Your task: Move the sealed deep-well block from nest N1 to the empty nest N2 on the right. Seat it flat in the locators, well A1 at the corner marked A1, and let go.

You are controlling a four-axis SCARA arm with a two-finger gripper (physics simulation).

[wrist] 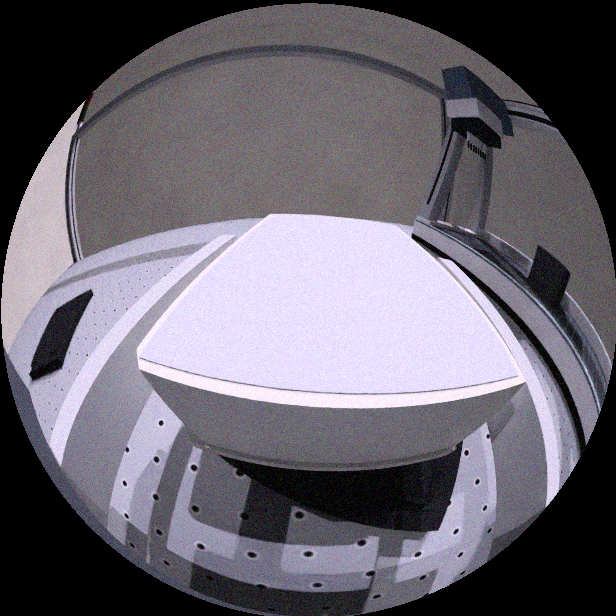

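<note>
The sealed deep-well block (pixel 321 310) fills the middle of the wrist view. Its flat white seal faces the camera and its pale side wall (pixel 321 428) curves below. It hangs above the perforated deck (pixel 310 554), casting a dark shadow (pixel 356 488) beneath it. The gripper fingers are hidden by the block; the gripper is shut on the block. No nest locators or A1 mark can be made out.
A dark flat pad (pixel 60 333) lies on the deck at the left. A metal rail (pixel 517 287) runs along the right with a dark block (pixel 548 275) on it and an upright post (pixel 468 166) topped by a dark head. A grey wall stands behind.
</note>
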